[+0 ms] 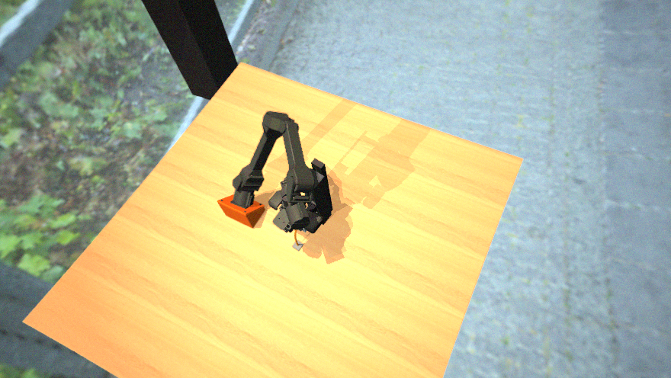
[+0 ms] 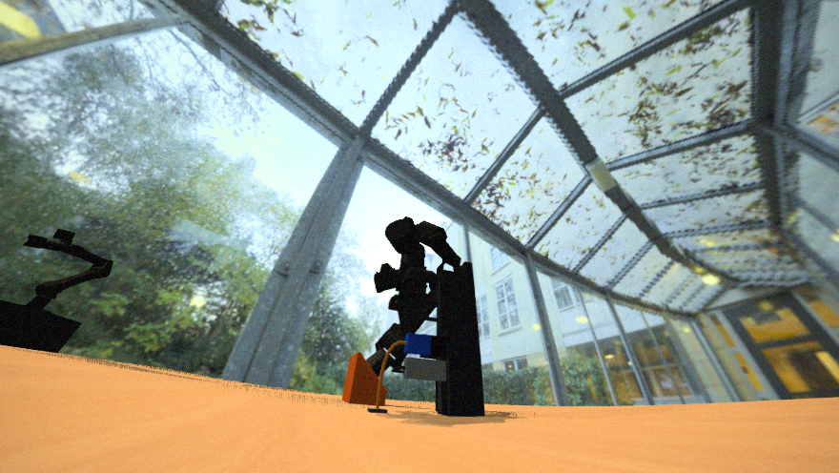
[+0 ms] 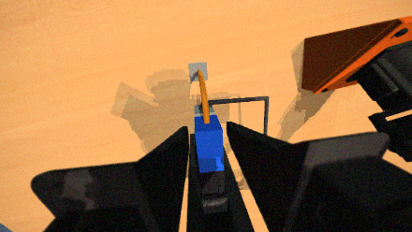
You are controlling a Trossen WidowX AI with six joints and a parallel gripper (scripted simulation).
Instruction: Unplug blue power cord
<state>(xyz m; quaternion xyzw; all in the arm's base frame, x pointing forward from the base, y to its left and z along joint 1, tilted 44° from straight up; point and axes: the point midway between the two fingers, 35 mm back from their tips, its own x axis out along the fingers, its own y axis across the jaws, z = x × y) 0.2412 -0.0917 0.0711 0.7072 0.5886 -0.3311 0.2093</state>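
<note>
Right now the blue plug is 4 cm to the left of my gripper tip, 1 cm below it and 1 cm ahead of it. Round my gripper tip: black power strip (11 cm to the left, 2 cm ahead, 1 cm above).
</note>
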